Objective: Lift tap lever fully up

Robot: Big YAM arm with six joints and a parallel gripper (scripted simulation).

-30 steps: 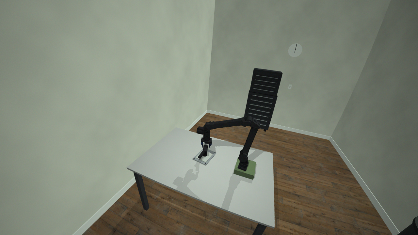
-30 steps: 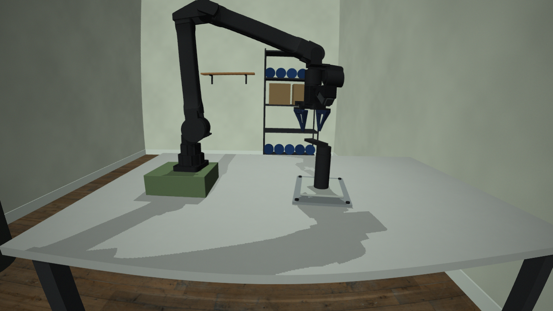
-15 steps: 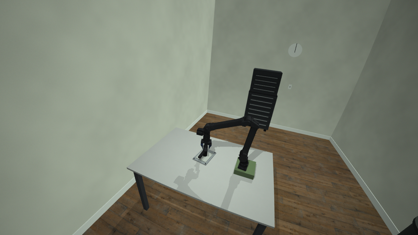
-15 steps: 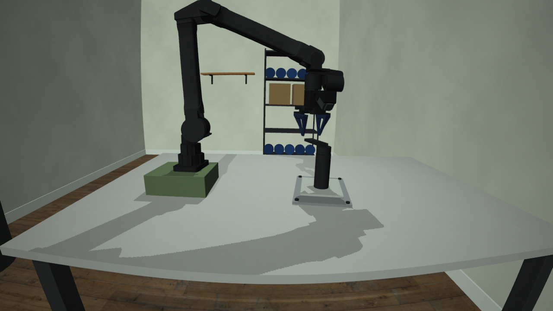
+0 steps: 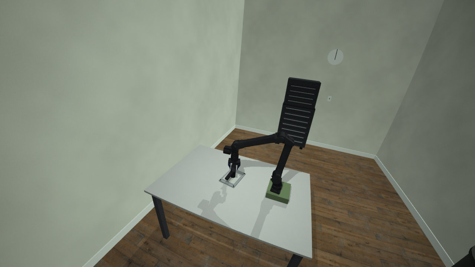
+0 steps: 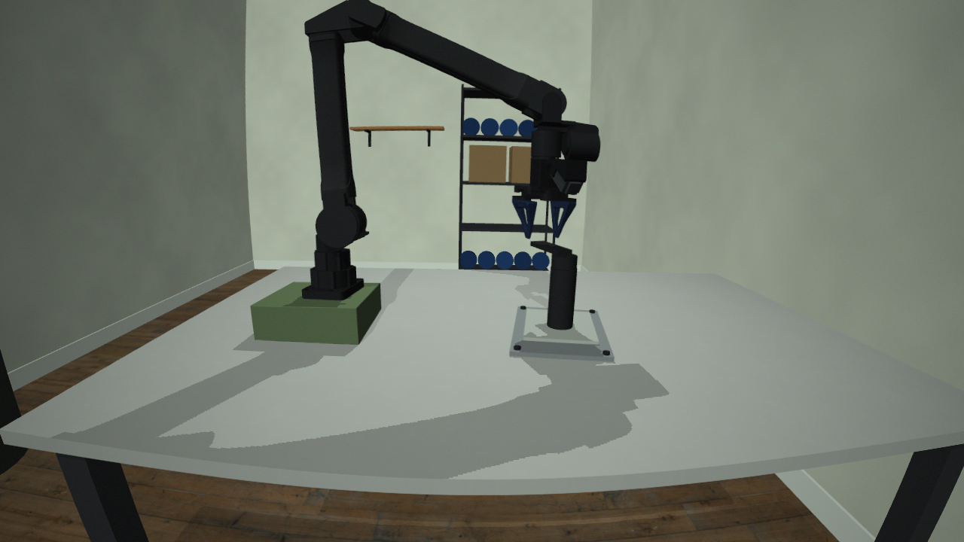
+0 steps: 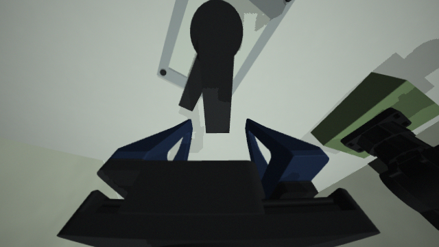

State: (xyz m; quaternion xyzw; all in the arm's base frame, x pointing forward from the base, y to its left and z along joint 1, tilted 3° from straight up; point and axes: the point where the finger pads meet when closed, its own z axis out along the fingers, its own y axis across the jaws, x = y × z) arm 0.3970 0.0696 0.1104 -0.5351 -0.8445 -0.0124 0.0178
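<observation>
My hand is 10 mm short of the black lever, 30 mm to the left of it and 20 mm above it. The rest, counted from my hand: tap (30 mm ahead, 50 mm to the right, 80 mm below).
</observation>
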